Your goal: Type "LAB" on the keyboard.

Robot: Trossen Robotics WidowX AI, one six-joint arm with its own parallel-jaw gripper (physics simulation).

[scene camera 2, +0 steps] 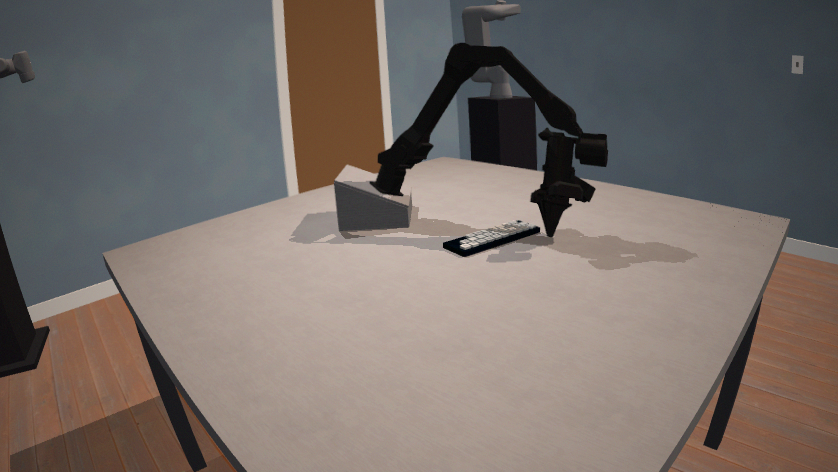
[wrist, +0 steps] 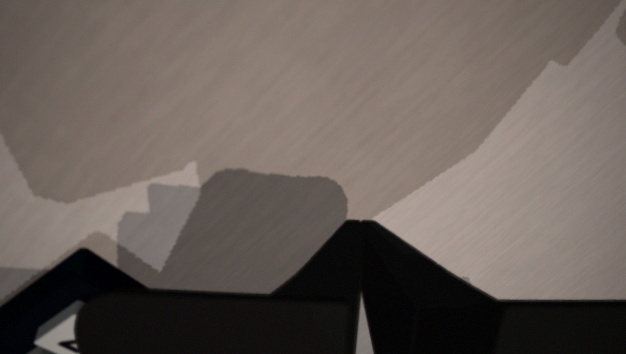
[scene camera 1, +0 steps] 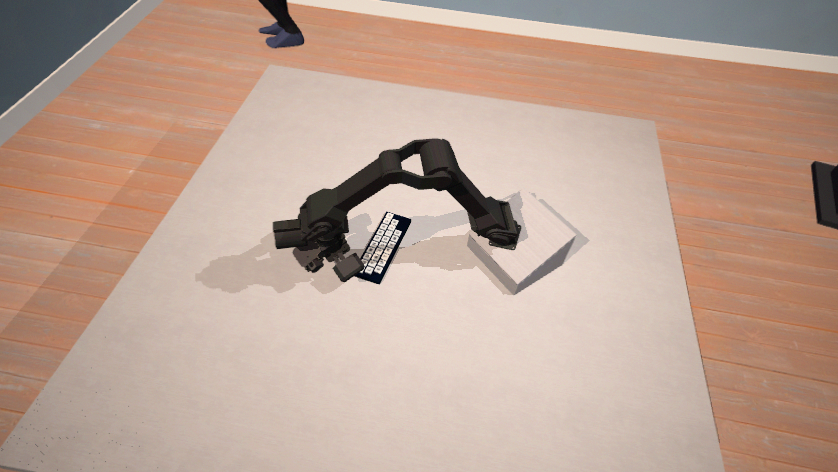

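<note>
The keyboard is a thin dark slab with rows of white keys, lying flat on the table. In the wrist view, one dark corner of the keyboard and part of a white key show at the lower left; the key's letter is mostly cut off. My gripper is shut, with nothing between its fingers, and points down. Its tips are low, beside the keyboard's right end in scene camera 2, not over the keys. I cannot tell whether they touch the table. The arm hides the fingertips in scene camera 1.
The arm's base sits on a pale wedge block on the table. A person's feet show on the floor beyond the table. A grey arm stands on a dark pedestal behind.
</note>
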